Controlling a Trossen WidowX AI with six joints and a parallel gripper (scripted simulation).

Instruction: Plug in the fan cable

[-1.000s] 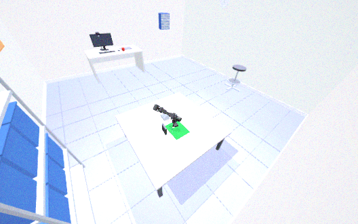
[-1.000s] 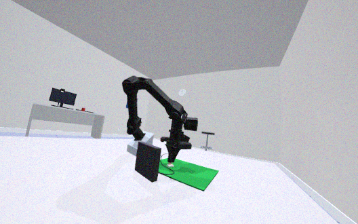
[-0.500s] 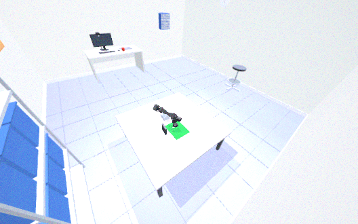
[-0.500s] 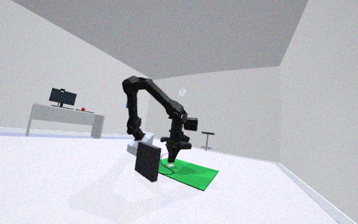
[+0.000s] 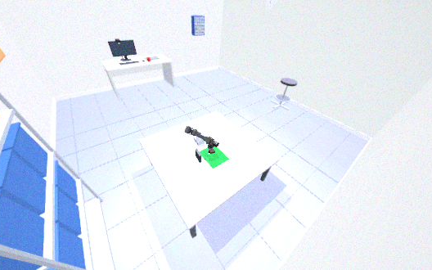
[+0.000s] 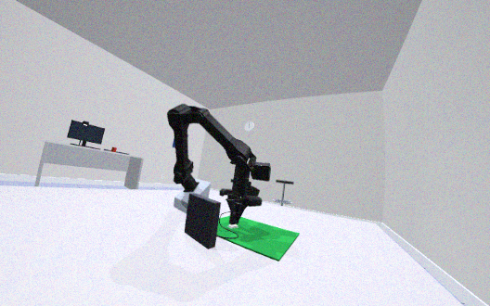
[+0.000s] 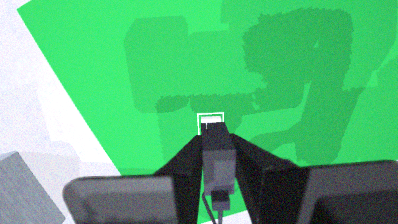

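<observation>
Right now the fan header is 3 cm below my gripper tip and 1 cm to the right of it. Round my gripper tip: dark grey fan plug 1 cm to the right, 1 cm above; dark fan 16 cm to the right, 3 cm above, 2 cm behind; green board 5 cm ahead, 4 cm below, 1 cm to the left.
</observation>
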